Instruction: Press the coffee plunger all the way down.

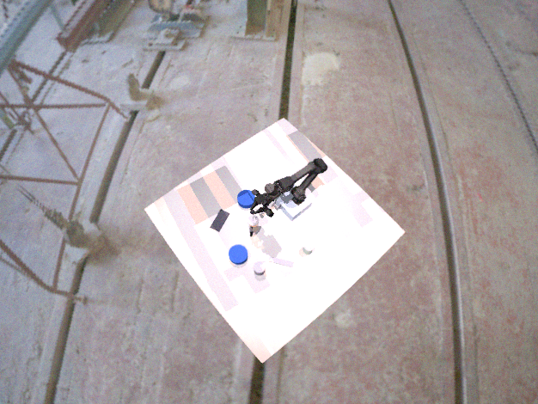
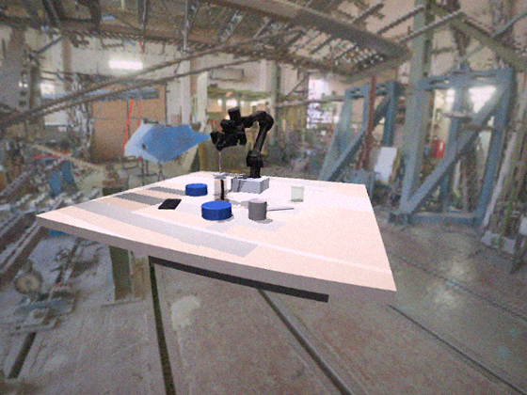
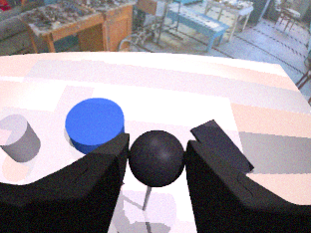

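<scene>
My gripper tip is now 130 mm above the coffee press and 10 mm to the right of it. Also, from my gripper tip: pale cup: 330 mm to the left, 220 mm below, 190 mm behind; then flat black tile: 260 mm below, 180 mm to the right, 130 mm ahead.
</scene>
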